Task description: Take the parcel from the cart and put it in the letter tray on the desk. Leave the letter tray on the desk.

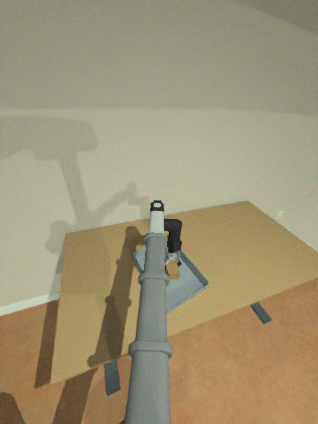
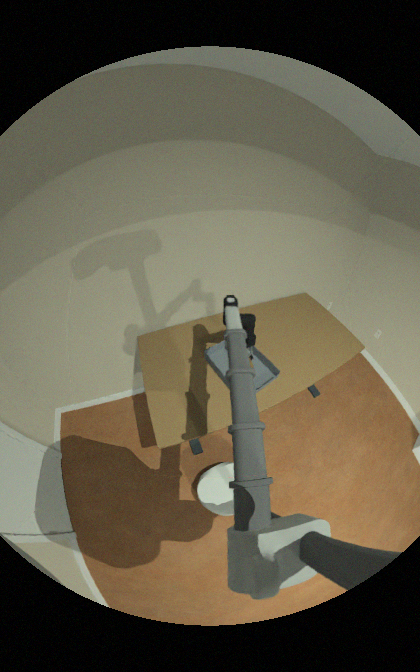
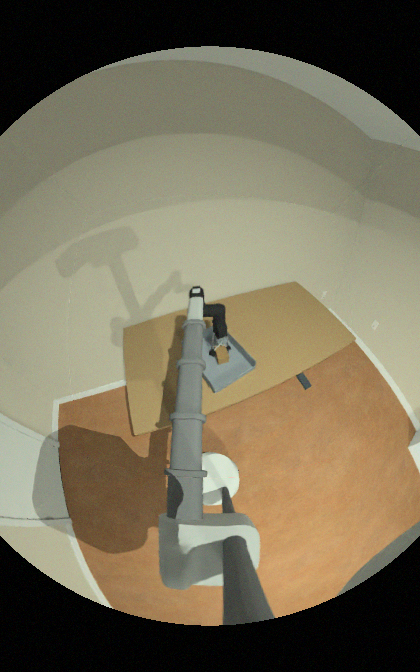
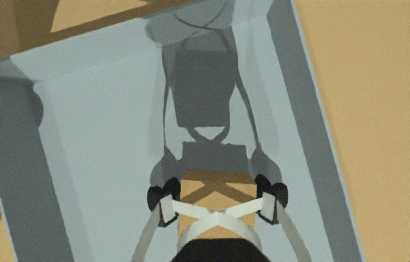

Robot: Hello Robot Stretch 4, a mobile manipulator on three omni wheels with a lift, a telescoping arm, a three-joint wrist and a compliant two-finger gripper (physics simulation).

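Places are measured from the robot's base along level axes (x ahead, y left, z up), in metres.
Pixels of known places: gripper, fingertip midpoint: (image 4: 216, 191).
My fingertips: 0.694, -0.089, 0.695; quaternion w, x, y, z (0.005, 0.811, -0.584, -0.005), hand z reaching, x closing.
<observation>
Ahead of a thing's pixels: the offset from my fingertips to its middle, as dx, dy, dz. Level surfaces: height alone.
The parcel, a small tan box {-0.025, -0.006, +0.025} (image 1: 172, 271) (image 3: 222, 356) (image 4: 217, 185), is held between the two black fingertips of my gripper (image 1: 172, 262) (image 3: 220, 349) (image 4: 216, 191), which is shut on it. The letter tray {-0.032, +0.018, +0.029} (image 1: 187, 286) (image 2: 261, 372) (image 3: 220, 377) (image 4: 100, 140) is blue-grey, shallow and rimmed, and stands on the wooden desk {dz -0.003} (image 1: 240, 250) (image 2: 310, 340) (image 3: 290, 325) (image 4: 360, 100). The parcel is low over the tray floor, between its side walls, with its shadow close by. Whether it touches the floor cannot be told. The cart does not show.
My long grey arm (image 1: 152, 310) (image 2: 245, 400) (image 3: 189, 395) reaches across the desk and hides part of the tray. A wall stands behind the desk. Dark desk feet (image 1: 112, 377) show below its front edge. A white round shape (image 2: 215, 487) (image 3: 222, 475) is low beside the arm.
</observation>
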